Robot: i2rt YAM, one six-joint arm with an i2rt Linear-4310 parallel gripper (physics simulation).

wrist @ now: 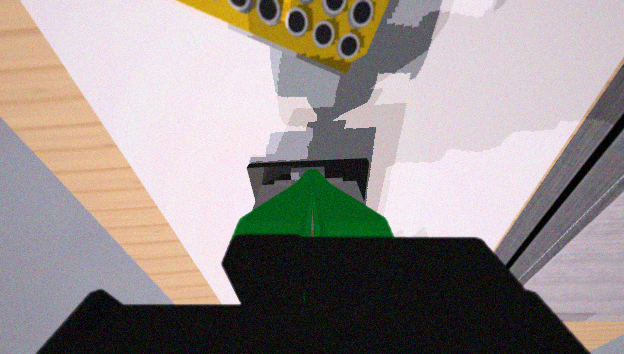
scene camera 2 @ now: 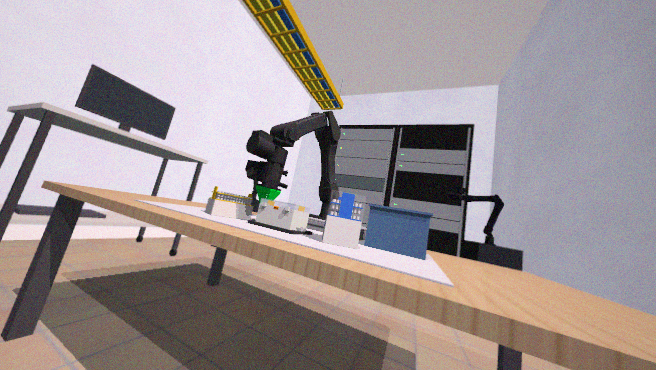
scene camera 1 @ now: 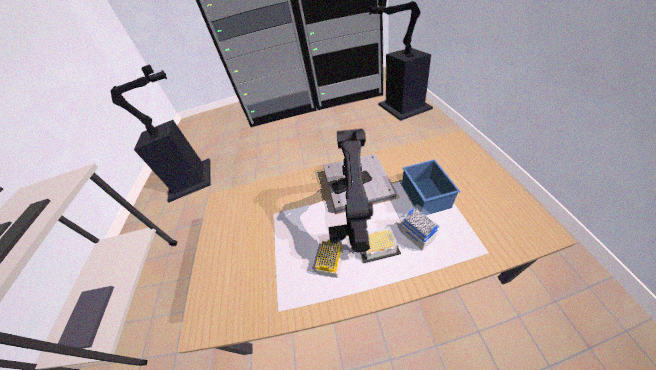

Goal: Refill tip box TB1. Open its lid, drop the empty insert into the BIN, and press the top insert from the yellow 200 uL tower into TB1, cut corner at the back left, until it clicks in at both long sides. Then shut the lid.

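Tip box TB1 is a pale box on a dark base at the mat's middle, with a yellow perforated insert showing at its top. No raised lid shows; whether a clear lid covers it is hard to tell. The yellow tower stands left of TB1, its yellow insert full of round holes on top. The blue BIN stands at the back right. My gripper is shut and empty, behind TB1 and the yellow tower, low above the mat. The arm hides its tips in scene camera 1.
A blue-topped tip tower stands right of TB1, near the BIN. The white mat lies under the boxes on the wooden table. The arm's grey base plate is behind them, left of the BIN.
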